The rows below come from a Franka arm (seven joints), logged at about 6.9 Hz.
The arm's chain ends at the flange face. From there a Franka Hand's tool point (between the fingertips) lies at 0.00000 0.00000 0.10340 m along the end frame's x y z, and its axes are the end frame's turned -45 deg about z.
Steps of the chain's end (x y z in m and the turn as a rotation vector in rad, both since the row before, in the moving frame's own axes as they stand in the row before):
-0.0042 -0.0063 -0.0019 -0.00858 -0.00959 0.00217
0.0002 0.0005 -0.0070 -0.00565 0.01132 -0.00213
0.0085 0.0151 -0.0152 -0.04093 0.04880 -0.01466
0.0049 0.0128 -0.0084 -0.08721 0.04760 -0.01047
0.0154 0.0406 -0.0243 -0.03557 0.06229 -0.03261
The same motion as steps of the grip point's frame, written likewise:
0.0002 -0.0075 -0.0019 0.00071 -0.01285 0.00217
0.0002 0.0017 -0.0070 -0.01200 0.00401 -0.00213
-0.0040 0.0232 -0.0154 -0.06345 0.00556 -0.01466
-0.0084 0.0224 -0.0089 -0.09533 -0.02801 -0.01047
-0.0158 0.0467 -0.0246 -0.06920 0.01889 -0.03261

